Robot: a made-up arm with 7 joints.
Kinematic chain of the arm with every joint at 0, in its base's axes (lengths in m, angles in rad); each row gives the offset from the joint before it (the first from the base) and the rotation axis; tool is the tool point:
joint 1: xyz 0 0 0.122 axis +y
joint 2: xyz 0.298 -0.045 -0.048 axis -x
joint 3: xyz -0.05 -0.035 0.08 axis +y
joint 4: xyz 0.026 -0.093 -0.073 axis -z
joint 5: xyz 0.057 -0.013 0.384 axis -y
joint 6: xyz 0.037 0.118 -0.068 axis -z
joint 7: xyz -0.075 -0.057 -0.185 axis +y
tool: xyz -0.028 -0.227 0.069
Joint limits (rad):
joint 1: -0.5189..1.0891
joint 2: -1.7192..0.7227
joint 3: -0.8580..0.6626
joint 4: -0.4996..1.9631
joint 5: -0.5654..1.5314
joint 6: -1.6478..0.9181
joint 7: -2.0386..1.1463
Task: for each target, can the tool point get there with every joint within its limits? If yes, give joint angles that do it. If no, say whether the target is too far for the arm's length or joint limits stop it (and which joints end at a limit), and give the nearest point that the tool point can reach.
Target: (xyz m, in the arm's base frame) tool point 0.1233 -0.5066 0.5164
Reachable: yes | joints -0.0125 0.2401 -0.3851 1.3001 0.7499 -1.0825 -1.3426
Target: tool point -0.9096 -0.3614 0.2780
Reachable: no: joint limits stop it (at a limit: joint 1, joint 2, joint 3, joint 4, joint 5, joint 7) | nearest point -0.6532 -0.3657 0.1256 | short by 0.298 m
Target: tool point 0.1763 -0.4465 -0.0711
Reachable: yes | joints 0.7852 -0.5288 -0.5892 0.4406 1.0102 0.2343 0.2402
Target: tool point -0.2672 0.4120 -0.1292
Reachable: no: joint limits stop it (at a limit: joint 1, joint 2, joint 3, joint 4, joint 7) | nearest point -0.2622 0.0835 -0.1326 | short by 0.329 m
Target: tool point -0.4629 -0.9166 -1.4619
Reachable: no: too far | nearest point -0.2144 -0.5037 -0.7837 | short by 0.832 m
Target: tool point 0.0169 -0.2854 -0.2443
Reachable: yes | joints 0.4560 -1.3926 0.3748 1.5335 -0.3572 -0.8073 0.5094
